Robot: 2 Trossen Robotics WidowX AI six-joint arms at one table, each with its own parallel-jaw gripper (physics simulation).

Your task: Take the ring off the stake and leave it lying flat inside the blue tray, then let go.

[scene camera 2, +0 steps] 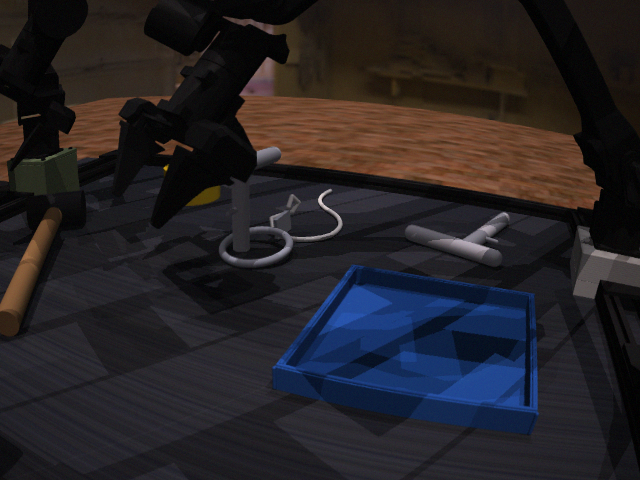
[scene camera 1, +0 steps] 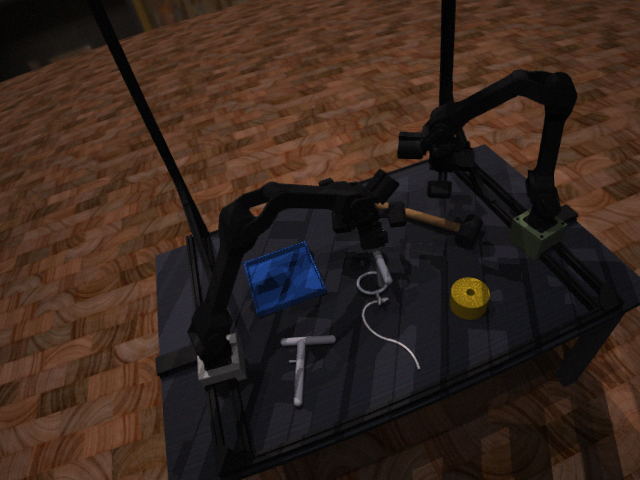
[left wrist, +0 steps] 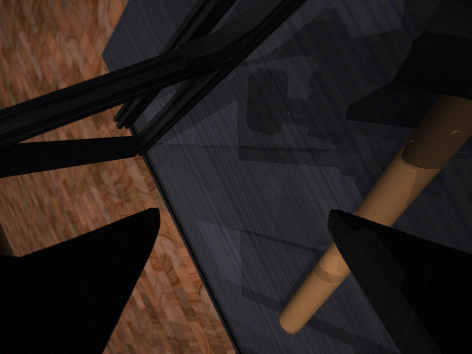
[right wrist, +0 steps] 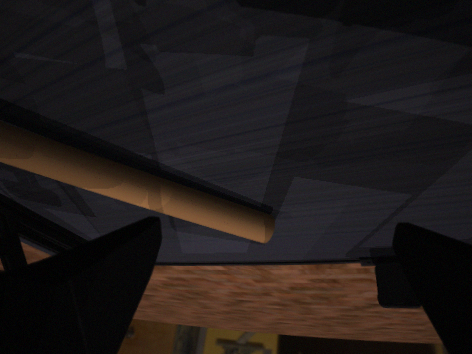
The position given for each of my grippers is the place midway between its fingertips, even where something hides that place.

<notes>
My left gripper (scene camera 1: 441, 173) is open and holds nothing. Also in view: a wooden-handled hammer (scene camera 2: 46, 213). My right gripper (scene camera 2: 133, 209) is open and holds nothing. On the table rest a T-shaped piece (scene camera 2: 470, 247) and a yellow cylinder (scene camera 1: 469, 297). Further things: a blue tray (scene camera 2: 407, 345) and a grey stake (scene camera 2: 240, 191).
The wooden-handled hammer also shows in scene camera 1 (scene camera 1: 466, 233), in the left wrist view (left wrist: 431, 65) and in the right wrist view (right wrist: 34, 153). The T-shaped piece is seen too in scene camera 1 (scene camera 1: 301, 342). My left gripper shows as well in the left wrist view (left wrist: 245, 217). The left wrist view does not show the yellow cylinder: it is out of frame. The right wrist view misses the yellow cylinder: it is out of frame.
</notes>
